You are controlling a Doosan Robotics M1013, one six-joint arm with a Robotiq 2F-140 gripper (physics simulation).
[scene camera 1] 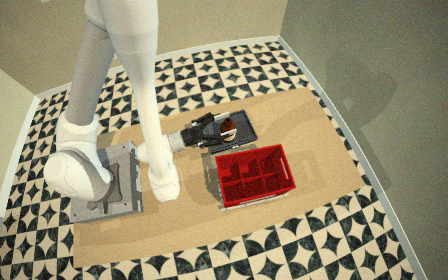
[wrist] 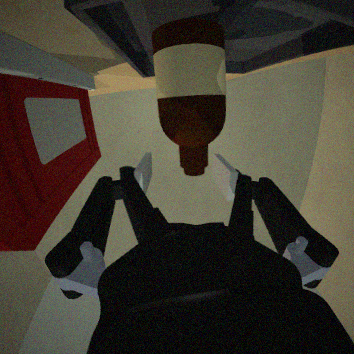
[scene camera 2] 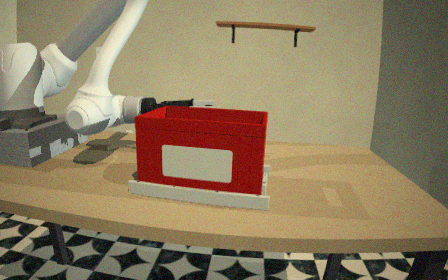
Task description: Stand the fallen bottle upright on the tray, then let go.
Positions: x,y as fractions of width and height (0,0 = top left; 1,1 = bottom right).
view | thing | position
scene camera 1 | gripper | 0.52,0.44
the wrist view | gripper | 0.52,0.46
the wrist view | brown bottle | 0.53,0.15
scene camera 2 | white rail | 0.51,0.71
